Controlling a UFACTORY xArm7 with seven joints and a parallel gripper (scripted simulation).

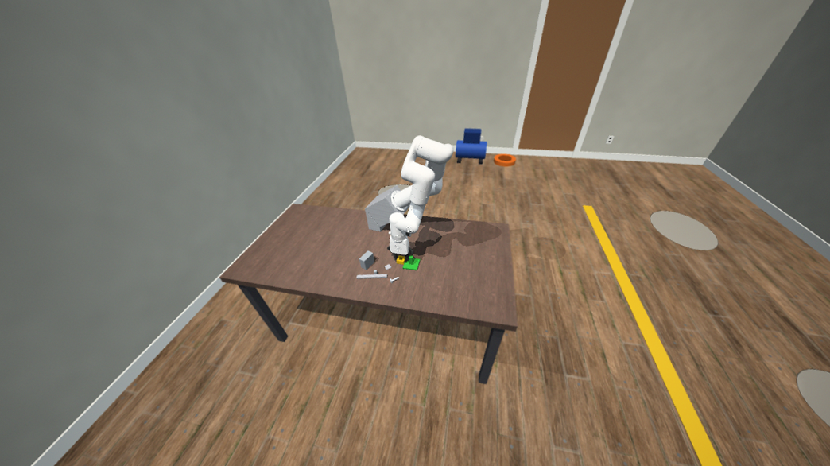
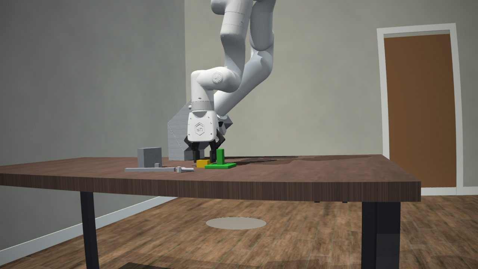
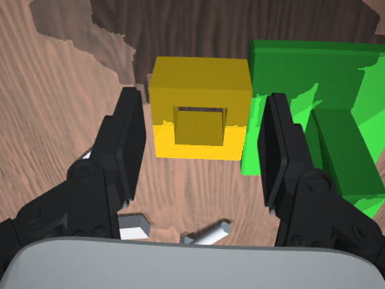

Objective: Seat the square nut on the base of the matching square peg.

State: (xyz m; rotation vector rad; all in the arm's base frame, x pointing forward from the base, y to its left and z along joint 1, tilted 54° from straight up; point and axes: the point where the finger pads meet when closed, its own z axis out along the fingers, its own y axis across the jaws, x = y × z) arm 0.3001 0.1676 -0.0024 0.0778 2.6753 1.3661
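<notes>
The small grey square tile lies 60 mm ahead of my hand, 60 mm to the right of it and 30 mm below it. The rest, counted from my hand: grey bolt: 140 mm ahead, 30 mm below; then grey block: 70 mm ahead, 170 mm to the right; then flat grey bar: 150 mm ahead, 110 mm to the right, 30 mm below.
</notes>
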